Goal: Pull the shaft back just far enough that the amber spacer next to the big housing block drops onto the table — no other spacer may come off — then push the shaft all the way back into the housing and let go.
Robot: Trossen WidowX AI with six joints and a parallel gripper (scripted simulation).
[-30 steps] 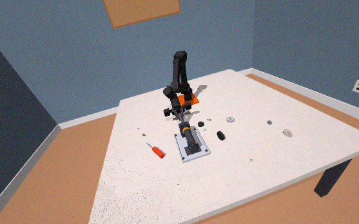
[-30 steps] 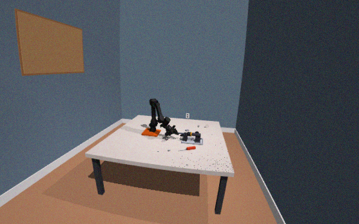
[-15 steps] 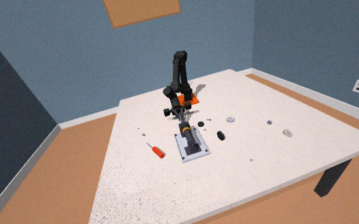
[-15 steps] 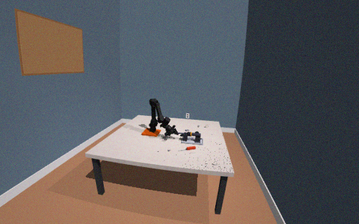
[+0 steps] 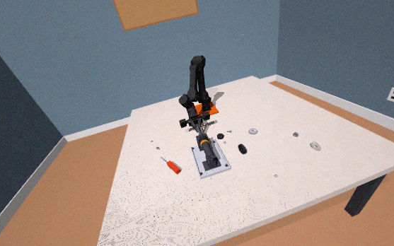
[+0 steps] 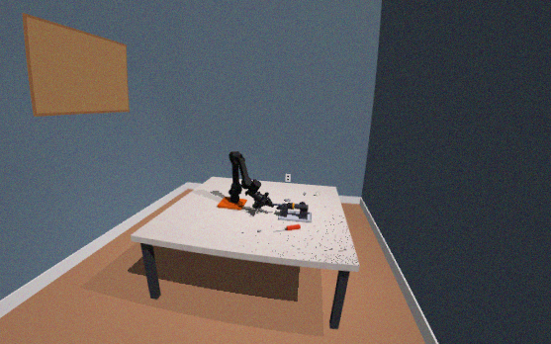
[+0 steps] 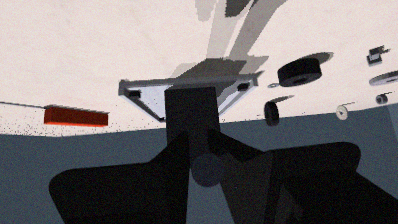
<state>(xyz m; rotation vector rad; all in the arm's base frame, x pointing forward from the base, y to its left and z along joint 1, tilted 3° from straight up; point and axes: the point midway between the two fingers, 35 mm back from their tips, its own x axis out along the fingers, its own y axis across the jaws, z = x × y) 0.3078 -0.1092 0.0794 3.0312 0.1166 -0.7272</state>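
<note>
Right now my gripper tip is 50 mm short of the shaft and 20 mm below it. The rest, counted from my gripper tip: amber spacer: 140 mm ahead, 20 mm above, 10 mm to the left.
</note>
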